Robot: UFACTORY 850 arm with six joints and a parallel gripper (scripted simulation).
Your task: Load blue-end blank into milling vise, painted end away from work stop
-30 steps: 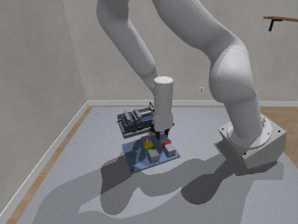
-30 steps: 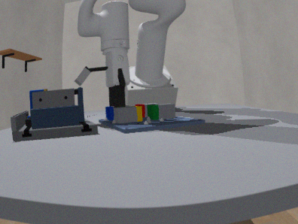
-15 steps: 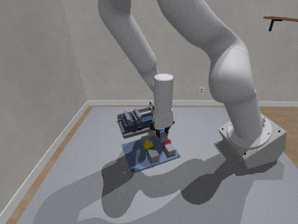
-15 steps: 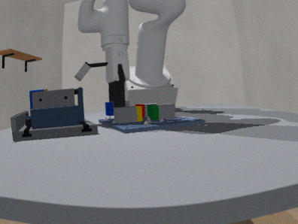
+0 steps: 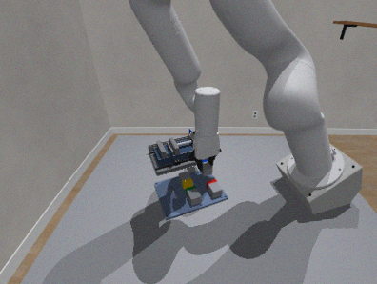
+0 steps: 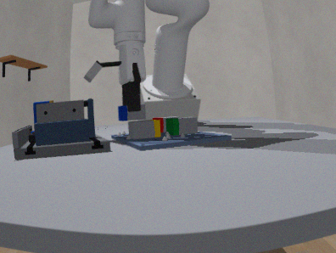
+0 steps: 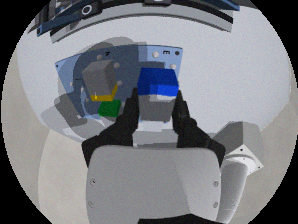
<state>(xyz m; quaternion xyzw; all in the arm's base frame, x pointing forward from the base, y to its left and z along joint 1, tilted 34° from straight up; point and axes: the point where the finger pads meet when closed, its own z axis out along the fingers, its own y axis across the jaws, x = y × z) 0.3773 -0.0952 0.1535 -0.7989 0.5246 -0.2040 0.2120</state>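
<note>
Now: hand 4 cm past the red-ended blank, 8 cm to the right of it and 6 cm above it. From my hand the other things lie so: green-ended blank: 4 cm ahead, 12 cm to the left, 6 cm below; yellow-ended blank: 8 cm ahead, 4 cm to the left, 6 cm below; plate: 6 cm ahead, 8 cm to the left, 8 cm below.
</note>
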